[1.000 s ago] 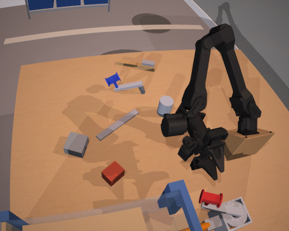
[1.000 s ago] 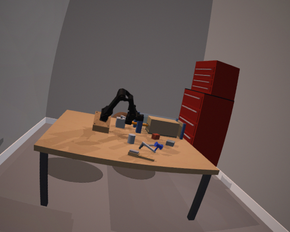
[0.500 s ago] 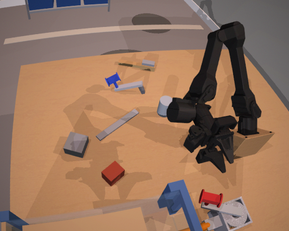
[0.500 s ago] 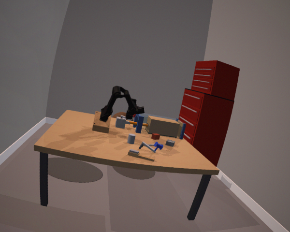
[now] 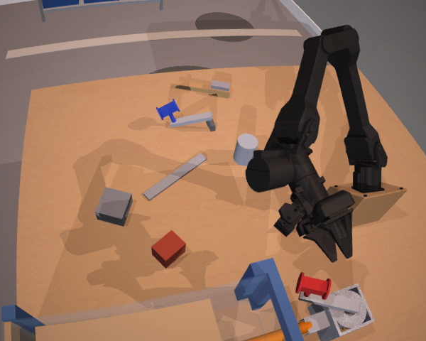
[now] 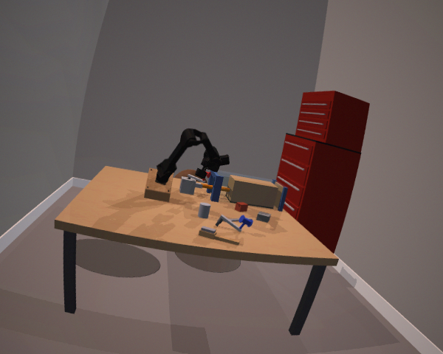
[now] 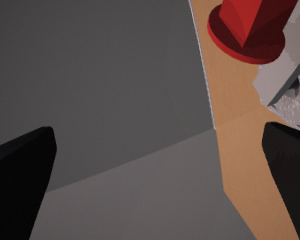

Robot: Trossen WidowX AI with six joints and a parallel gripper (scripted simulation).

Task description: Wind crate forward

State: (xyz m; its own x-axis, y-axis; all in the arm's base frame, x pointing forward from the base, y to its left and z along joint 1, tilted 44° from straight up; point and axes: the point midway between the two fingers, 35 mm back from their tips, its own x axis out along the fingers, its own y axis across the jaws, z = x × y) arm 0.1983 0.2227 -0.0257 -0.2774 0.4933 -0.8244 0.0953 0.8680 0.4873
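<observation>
Now: the red-gripped winch handle 40 mm to the left of my gripper tip and 100 mm below it. The rest, counted from my gripper tip: blue steel frame: 90 mm ahead, 90 mm to the left, 110 mm below; red knob: 30 mm ahead, 20 mm to the left, 80 mm below; grey winch: 80 mm behind, 50 mm to the left, 180 mm below.
</observation>
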